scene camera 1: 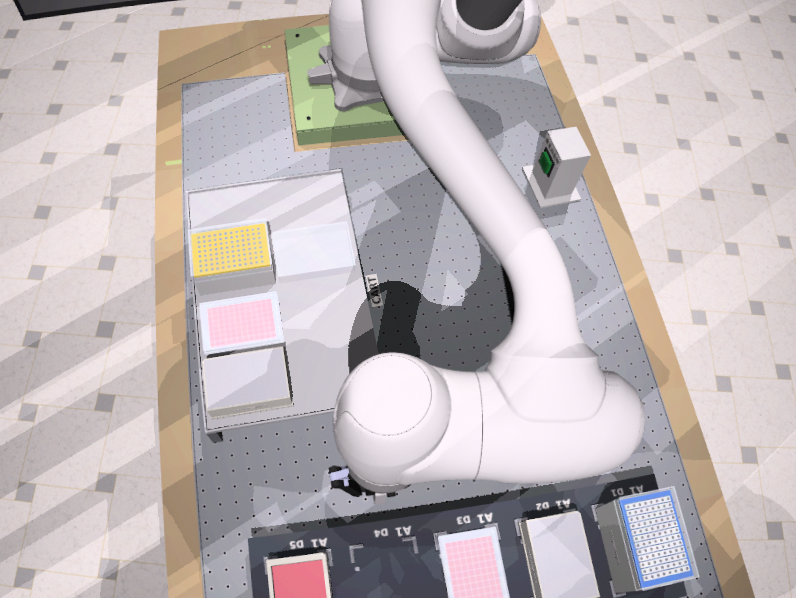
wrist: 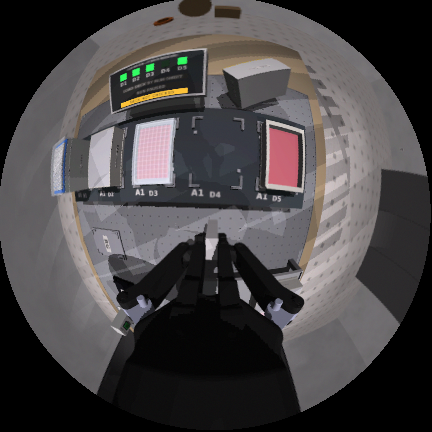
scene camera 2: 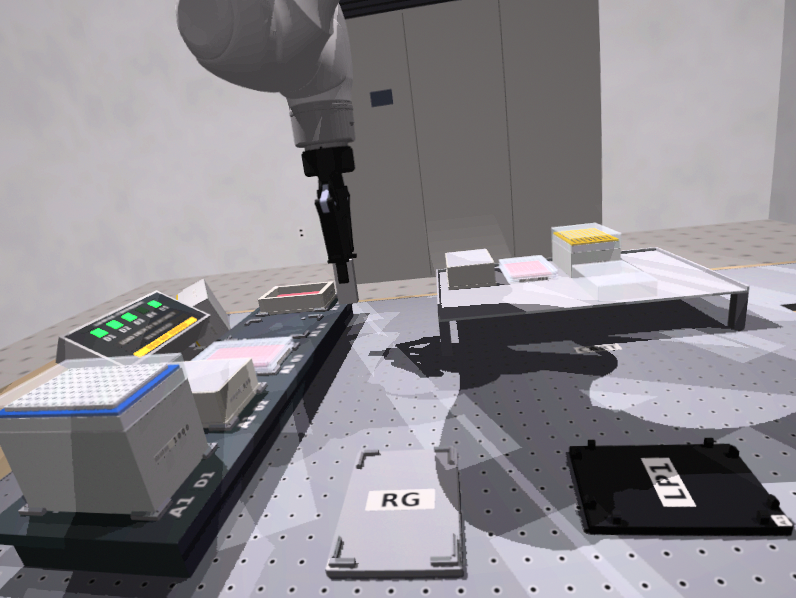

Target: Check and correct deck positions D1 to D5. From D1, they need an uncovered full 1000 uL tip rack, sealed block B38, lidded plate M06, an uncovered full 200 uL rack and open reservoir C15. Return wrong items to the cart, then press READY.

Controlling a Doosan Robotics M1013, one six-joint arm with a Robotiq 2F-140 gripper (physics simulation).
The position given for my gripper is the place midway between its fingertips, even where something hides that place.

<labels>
My gripper (scene camera 2: 348, 302) is shut, holding nothing. Also in view: a red plate (scene camera 1: 313, 568).
</labels>
